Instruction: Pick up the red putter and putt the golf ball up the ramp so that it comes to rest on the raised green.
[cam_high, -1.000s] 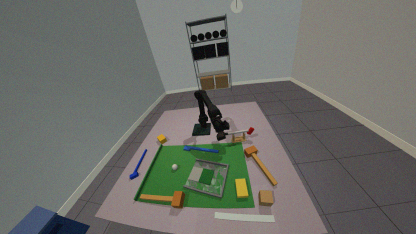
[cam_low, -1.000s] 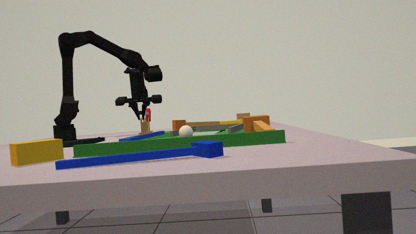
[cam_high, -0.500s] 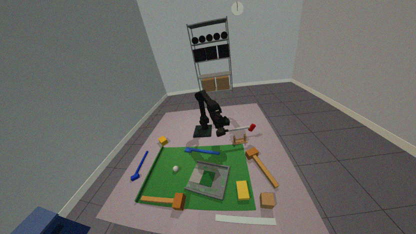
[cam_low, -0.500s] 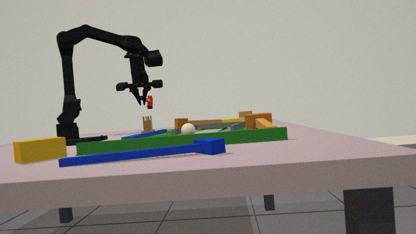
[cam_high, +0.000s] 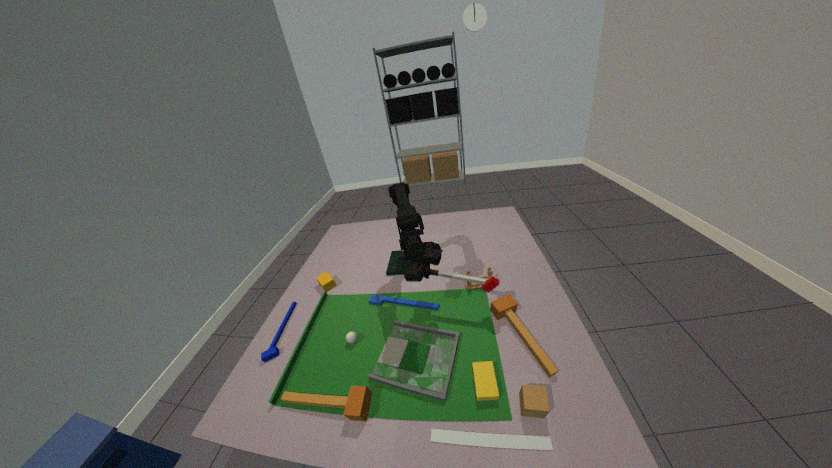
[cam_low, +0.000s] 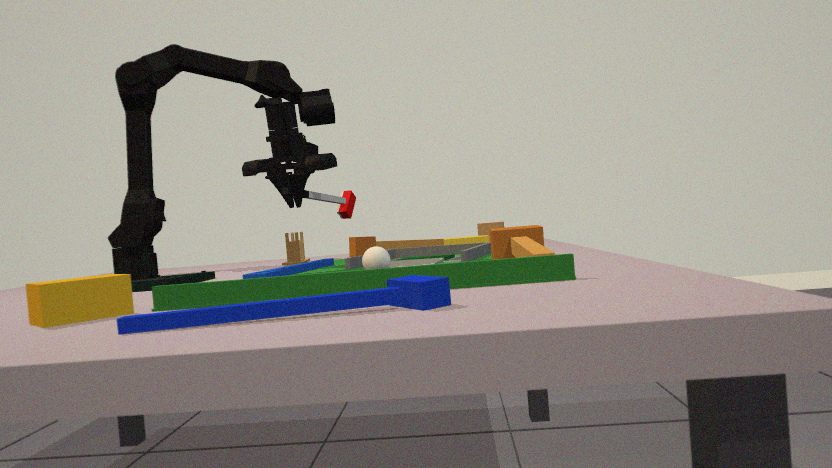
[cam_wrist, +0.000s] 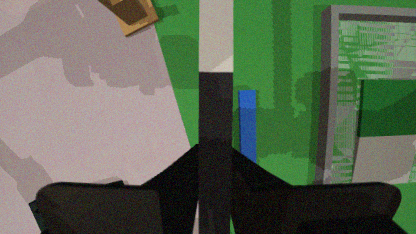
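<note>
The red putter lies 4 cm ahead of my gripper tip, 11 cm to the left of it and 2 cm above it. The rest, counted from my gripper tip: white golf ball 17 cm ahead, 31 cm to the right, 10 cm below; wooden stand 5 cm behind, 21 cm to the left, 9 cm below; green mat 19 cm ahead, 16 cm to the right, 12 cm below.
</note>
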